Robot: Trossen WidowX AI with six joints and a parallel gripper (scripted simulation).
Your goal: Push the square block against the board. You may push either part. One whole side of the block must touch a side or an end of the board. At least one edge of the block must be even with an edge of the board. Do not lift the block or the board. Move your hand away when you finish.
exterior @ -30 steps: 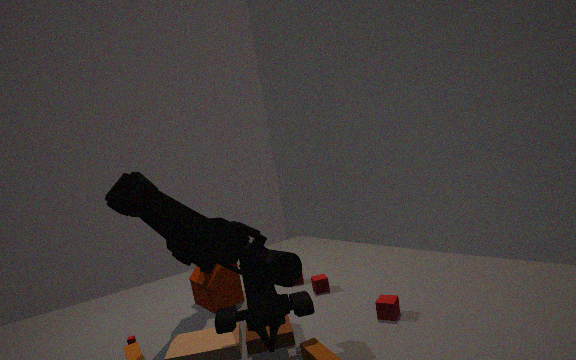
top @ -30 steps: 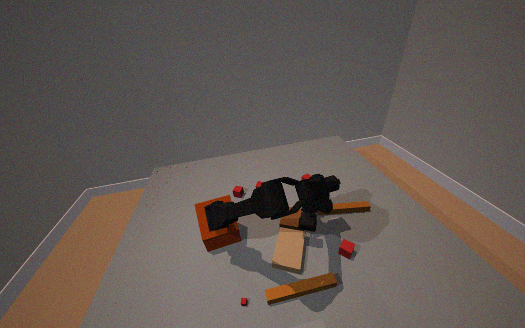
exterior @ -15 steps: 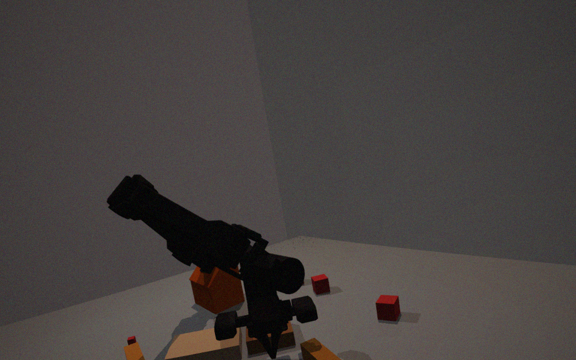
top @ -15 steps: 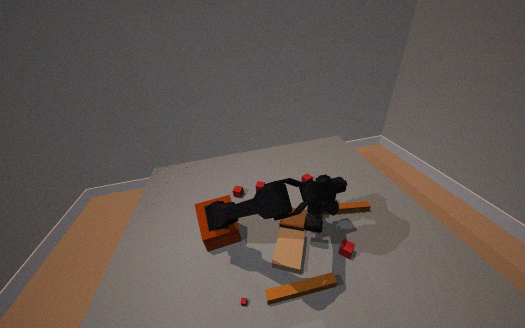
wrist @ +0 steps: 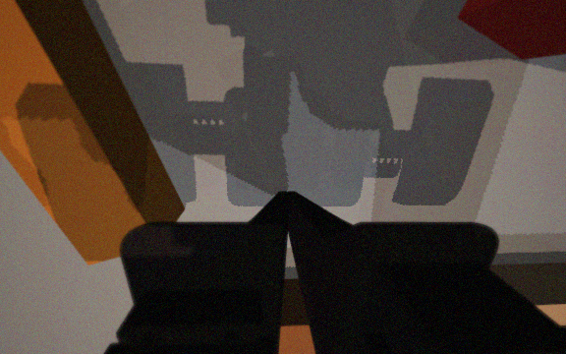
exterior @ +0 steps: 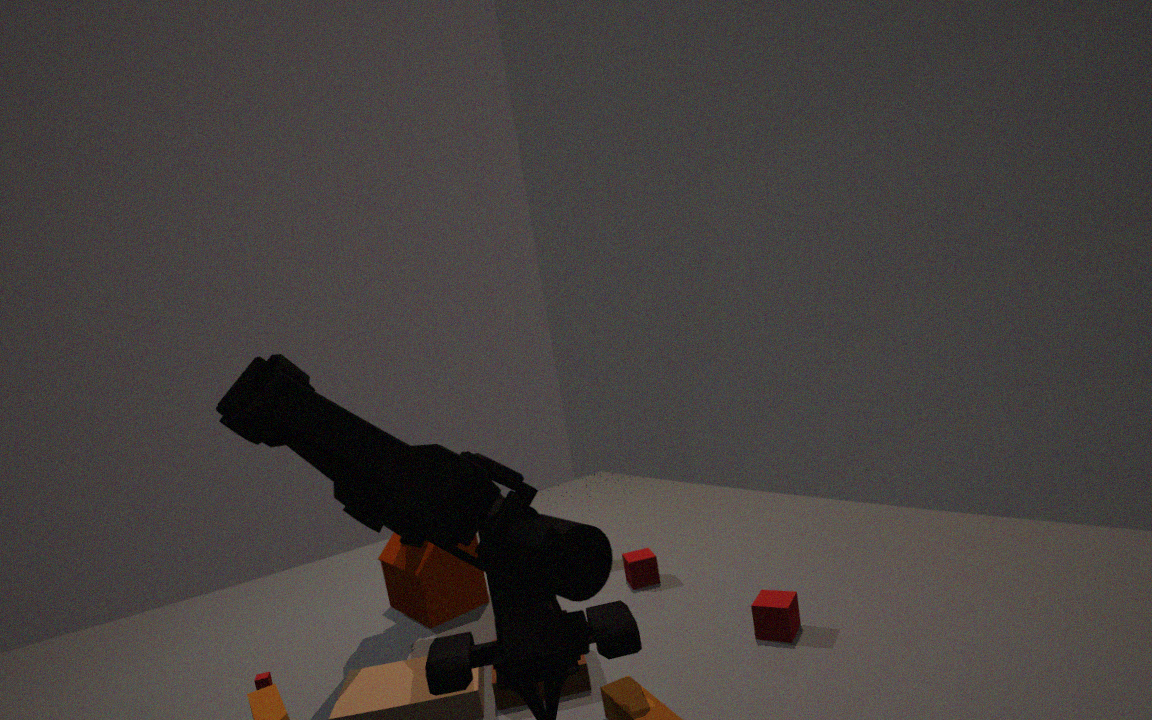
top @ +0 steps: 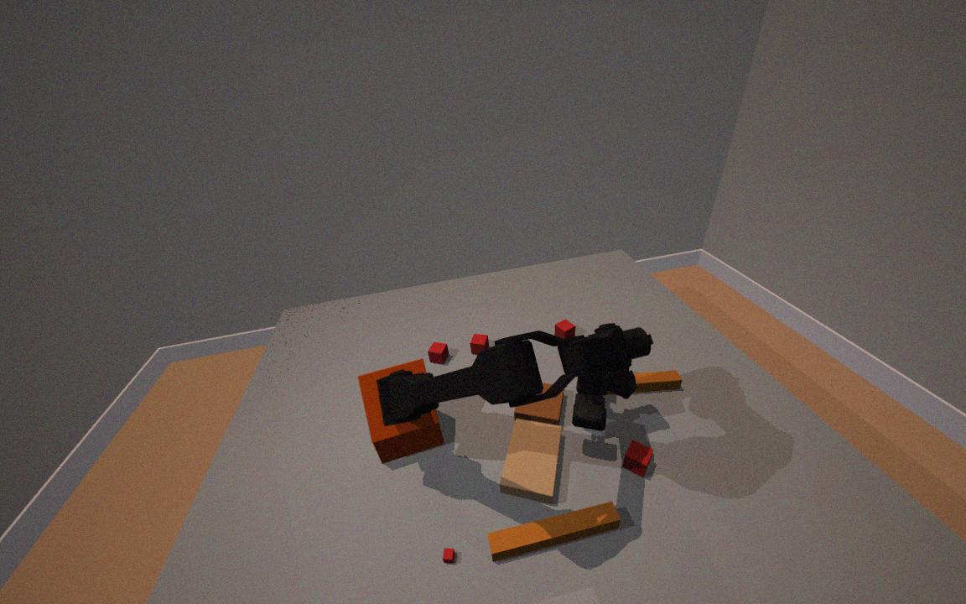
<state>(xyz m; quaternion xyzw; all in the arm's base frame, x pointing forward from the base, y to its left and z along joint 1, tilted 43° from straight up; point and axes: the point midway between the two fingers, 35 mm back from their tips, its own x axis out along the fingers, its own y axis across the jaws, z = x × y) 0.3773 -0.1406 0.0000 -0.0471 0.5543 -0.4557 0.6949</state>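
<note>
The darker brown square block lies 90 mm behind my gripper tip, 60 mm to the left of it and 10 mm above it. Round my gripper tip: tan flat slab (160 mm behind, 50 mm to the right, 10 mm above).
</note>
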